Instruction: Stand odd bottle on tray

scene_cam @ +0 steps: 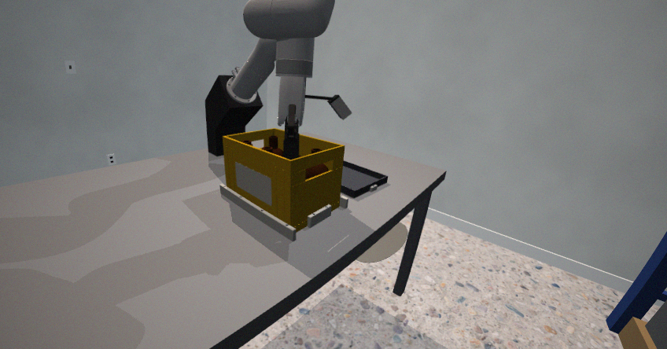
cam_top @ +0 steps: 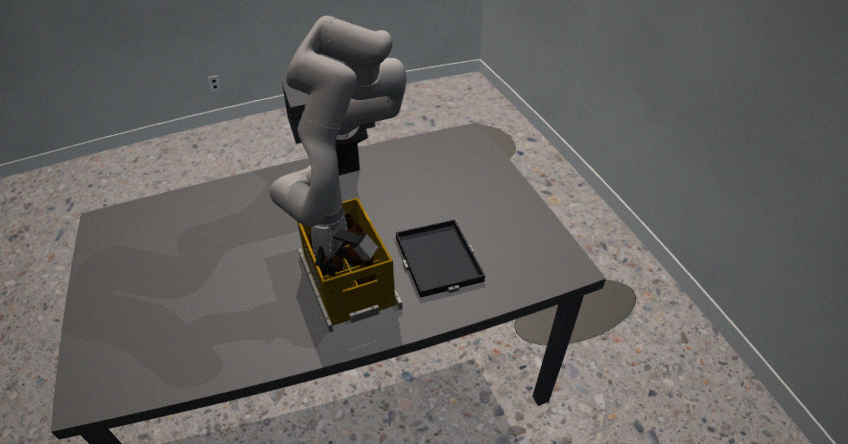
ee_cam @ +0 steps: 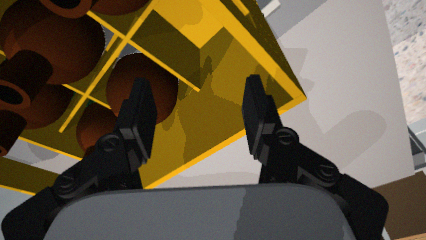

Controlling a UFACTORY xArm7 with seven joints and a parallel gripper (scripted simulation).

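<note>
My gripper is now 100 mm above the yellow crate, 80 mm past it and 60 mm to the right of it. Also, from my hand: black tray: 320 mm to the left, 170 mm below, 10 mm ahead.
</note>
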